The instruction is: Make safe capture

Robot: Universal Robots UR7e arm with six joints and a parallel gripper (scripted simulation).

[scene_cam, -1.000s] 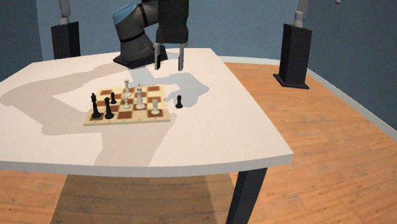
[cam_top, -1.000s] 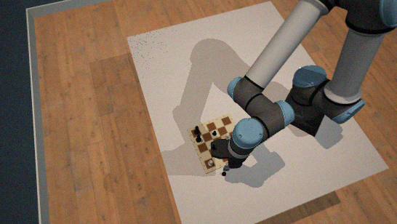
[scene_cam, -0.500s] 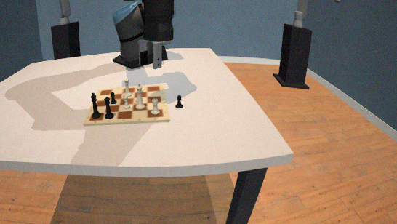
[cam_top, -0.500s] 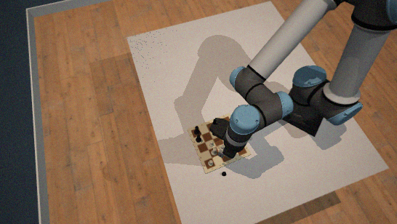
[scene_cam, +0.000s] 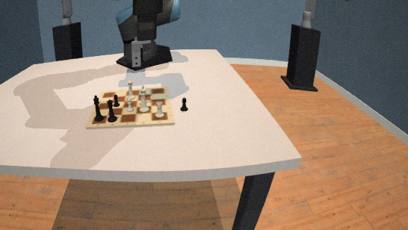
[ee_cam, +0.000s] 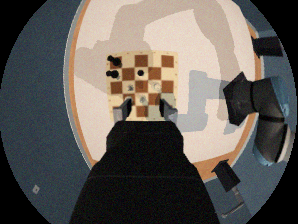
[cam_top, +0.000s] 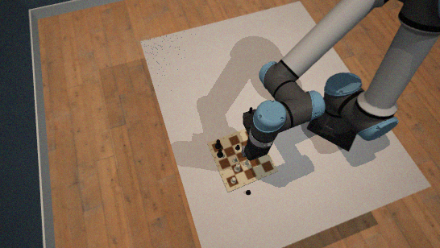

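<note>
Right now the chessboard is 2 cm ahead of my hand, 2 cm to the right of it and 13 cm below it. From my hand the other things lie so: tall white piece: 5 cm ahead, 3 cm to the left, 9 cm below; then white pawn: 5 cm ahead, 1 cm to the right, 11 cm below.
</note>
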